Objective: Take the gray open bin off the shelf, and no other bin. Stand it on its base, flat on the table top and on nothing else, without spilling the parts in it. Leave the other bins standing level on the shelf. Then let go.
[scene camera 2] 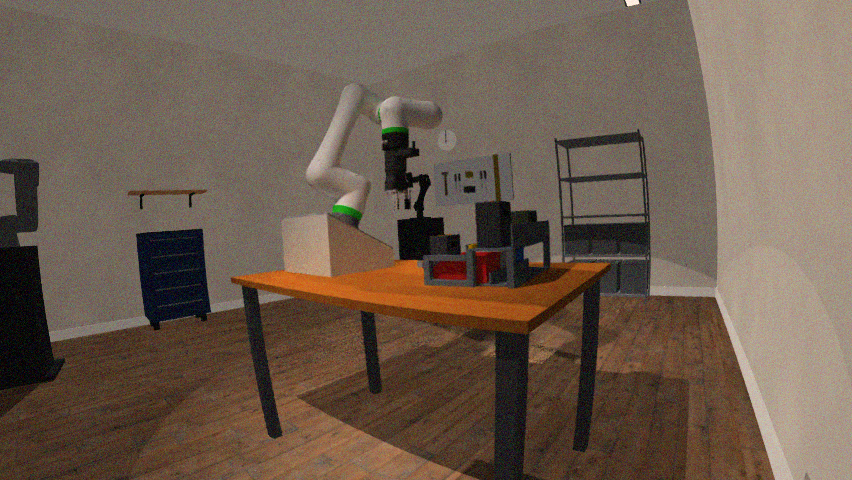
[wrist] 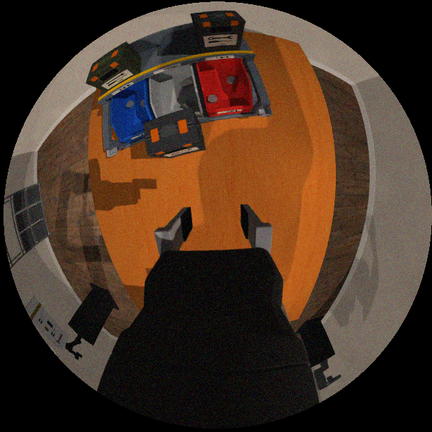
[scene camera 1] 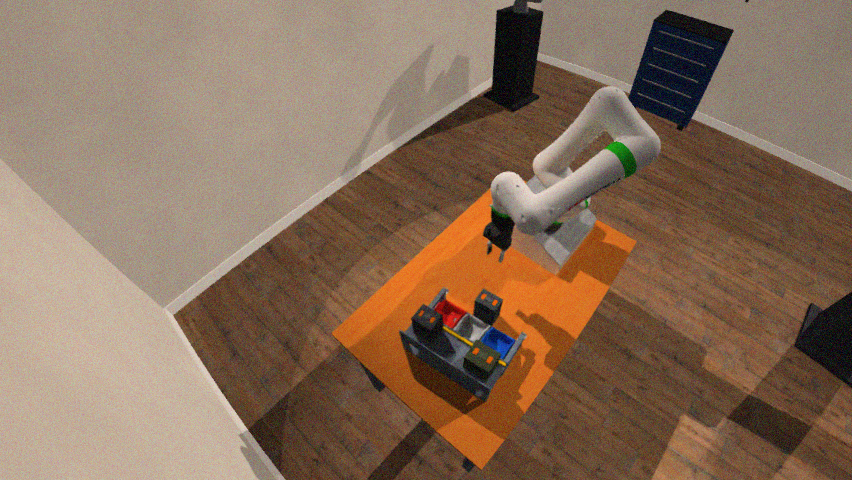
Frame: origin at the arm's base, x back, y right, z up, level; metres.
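Seen in the pictures: gripper, fingertip midpoint: point(scene camera 2: 401, 209) point(scene camera 1: 495, 256); arm's base, link origin: point(scene camera 2: 341, 231).
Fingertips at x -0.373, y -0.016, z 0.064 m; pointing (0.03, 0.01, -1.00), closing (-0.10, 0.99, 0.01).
Offsets run from my fingertips to a thing's top centre. Level surfaces: height alone.
The gray open bin {dz -0.142, dx -0.243, dy -0.110 m} point(scene camera 1: 472, 327) point(wrist: 164, 100) stands in the shelf point(scene camera 1: 444, 359) point(scene camera 2: 471, 271) point(wrist: 263, 104), between the red bin {dz -0.142, dx -0.268, dy -0.001 m} point(scene camera 1: 450, 314) point(scene camera 2: 447, 270) point(wrist: 222, 85) and the blue bin {dz -0.142, dx -0.216, dy -0.219 m} point(scene camera 1: 498, 342) point(wrist: 131, 114). A dark case with orange latches {dz -0.092, dx -0.110, dy -0.084 m} point(scene camera 1: 488, 307) point(scene camera 2: 444, 244) point(wrist: 175, 135) stands in front of the shelf and hides the gray bin's front edge in the wrist view. My gripper point(scene camera 1: 495, 255) point(scene camera 2: 403, 206) point(wrist: 215, 215) is open and empty, high above the table top, on the robot-base side of that case and apart from every bin. The gray bin does not show clearly in scene camera 2.
A tall black case {dz -0.001, dx -0.361, dy -0.017 m} point(scene camera 1: 427, 320) point(scene camera 2: 493, 223) point(wrist: 217, 32) and an olive case {dz -0.026, dx -0.312, dy -0.242 m} point(scene camera 1: 481, 359) point(scene camera 2: 525, 217) point(wrist: 114, 67) stand on the shelf's upper level. A yellow strip {dz -0.111, dx -0.292, dy -0.122 m} point(scene camera 1: 456, 335) point(wrist: 175, 61) runs along the edge above the bins. The orange table {dz -0.223 m} point(scene camera 1: 381, 321) point(scene camera 2: 369, 295) point(wrist: 250, 165) bears the shelf.
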